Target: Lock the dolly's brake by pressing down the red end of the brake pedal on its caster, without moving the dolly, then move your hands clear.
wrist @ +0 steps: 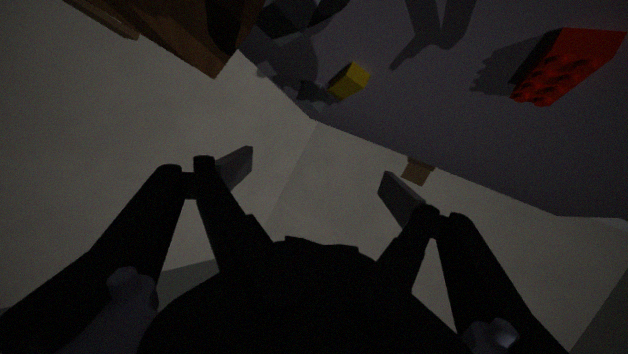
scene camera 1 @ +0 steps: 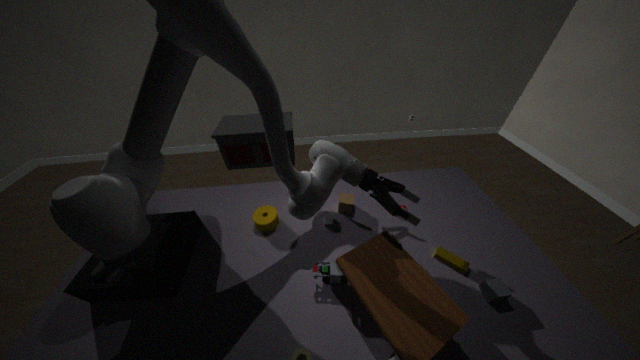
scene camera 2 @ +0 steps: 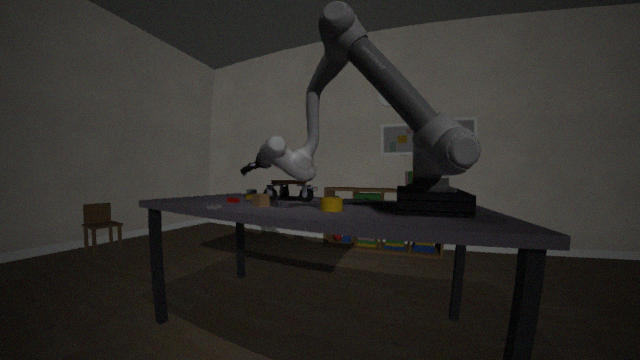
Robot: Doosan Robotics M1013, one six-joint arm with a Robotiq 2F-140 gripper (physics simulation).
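Frame: origin at the arm's base, x right, y ahead, z up, level; centimetres.
Where they show: gripper, fingertip midpoint: [wrist: 317, 170] [scene camera 1: 418, 210] [scene camera 2: 254, 170]; arm's base at its link origin: [scene camera 1: 135, 248] [scene camera 2: 429, 189].
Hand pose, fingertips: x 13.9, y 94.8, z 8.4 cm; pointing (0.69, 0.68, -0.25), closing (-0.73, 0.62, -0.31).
Observation:
Things, the pixels of their centre, and the offset from my fingertips. "pt": a spot on its surface instead.
- brake pedal's red end at a spot on its surface: [scene camera 1: 315, 268] pt dx +6.1, dy -36.6, dz -9.2 cm
- caster at the middle of its body: [scene camera 1: 333, 274] [scene camera 2: 306, 193] dx +7.7, dy -31.1, dz -13.0 cm
- red brick at the middle of its body: [wrist: 554, 74] [scene camera 1: 399, 209] [scene camera 2: 233, 200] dx -13.2, dy +5.5, dz -16.9 cm
- yellow block at the middle of its body: [wrist: 345, 84] [scene camera 1: 451, 259] dx +12.4, dy +11.7, dz -16.9 cm
- tan block at the middle of its body: [scene camera 1: 346, 203] [scene camera 2: 261, 200] dx -21.4, dy -16.6, dz -15.1 cm
- yellow cylinder at the middle of its body: [scene camera 1: 266, 218] [scene camera 2: 331, 204] dx -21.7, dy -51.4, dz -15.4 cm
- grey block at the middle of its body: [wrist: 312, 97] [scene camera 1: 494, 290] dx +25.2, dy +17.2, dz -15.5 cm
The dolly [scene camera 1: 400, 295] [scene camera 2: 289, 182] has a flat orange-brown wooden deck on dark casters; part of its deck [wrist: 185, 30] shows at the upper left in the wrist view. In scene camera 1 the brake pedal's red end [scene camera 1: 315, 268] points left, away from the deck, beside its green part [scene camera 1: 325, 269] at the caster [scene camera 1: 335, 277]. Whether the pedal is tilted is too small to tell. My gripper [scene camera 1: 411, 206] [scene camera 2: 244, 170] [wrist: 317, 170] is open and empty, raised above the table, beyond the dolly's far end and apart from the pedal. The pedal does not show in the wrist view.
A red brick [scene camera 1: 403, 207] [scene camera 2: 233, 199] [wrist: 570, 65], a yellow block [scene camera 1: 451, 260] [wrist: 350, 81], a tan block [scene camera 1: 346, 204] [scene camera 2: 261, 200], a yellow cylinder [scene camera 1: 266, 219] [scene camera 2: 332, 204] and a grey block [scene camera 1: 495, 289] stand on the table [scene camera 2: 350, 225] around the dolly.

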